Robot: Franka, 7 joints.
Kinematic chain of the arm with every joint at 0, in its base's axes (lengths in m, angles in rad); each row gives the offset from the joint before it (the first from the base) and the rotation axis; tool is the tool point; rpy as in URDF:
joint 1: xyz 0 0 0.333 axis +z
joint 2: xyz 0 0 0 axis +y
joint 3: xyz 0 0 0.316 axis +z
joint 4: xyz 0.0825 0 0 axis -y
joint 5: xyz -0.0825 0 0.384 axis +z
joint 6: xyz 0 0 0 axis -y
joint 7: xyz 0.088 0 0 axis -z
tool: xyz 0 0 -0.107 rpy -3.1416 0 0
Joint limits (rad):
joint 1: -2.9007..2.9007
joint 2: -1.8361..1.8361
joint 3: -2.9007..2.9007
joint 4: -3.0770..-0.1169
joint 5: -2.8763..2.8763
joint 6: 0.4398..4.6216
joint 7: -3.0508..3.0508
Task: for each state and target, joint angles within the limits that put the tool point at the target. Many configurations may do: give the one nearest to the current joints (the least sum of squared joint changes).
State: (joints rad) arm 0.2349 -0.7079 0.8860 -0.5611 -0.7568 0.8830 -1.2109
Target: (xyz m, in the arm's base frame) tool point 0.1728 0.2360 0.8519
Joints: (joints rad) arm 0.0819 -0.3493 0.7420 -1.1881 -0.6315 0.6057 -1.2109
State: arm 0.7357 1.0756 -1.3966 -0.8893 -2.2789 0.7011 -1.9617
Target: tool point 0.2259 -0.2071 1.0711
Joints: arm 0.4199 0.3149 -1.6481 -0.8268 -2.3482 1.2894 -1.9617
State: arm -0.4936 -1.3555 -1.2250 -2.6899 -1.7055 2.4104 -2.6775
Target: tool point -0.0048 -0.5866 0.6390
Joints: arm 0.2100 -1.0632 -1.2125 -1.8364 -1.7257 2.3933 -2.6775
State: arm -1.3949 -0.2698 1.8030 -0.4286 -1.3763 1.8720 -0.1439
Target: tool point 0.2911 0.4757 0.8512
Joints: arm -1.2365 -0.5008 1.9657 -0.9151 -1.1813 1.4361 -0.1439
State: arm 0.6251 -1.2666 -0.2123 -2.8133 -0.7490 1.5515 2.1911
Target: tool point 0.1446 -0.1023 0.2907
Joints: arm 0.2309 -0.9597 -0.6063 -3.0770 -0.7835 1.2733 2.1911
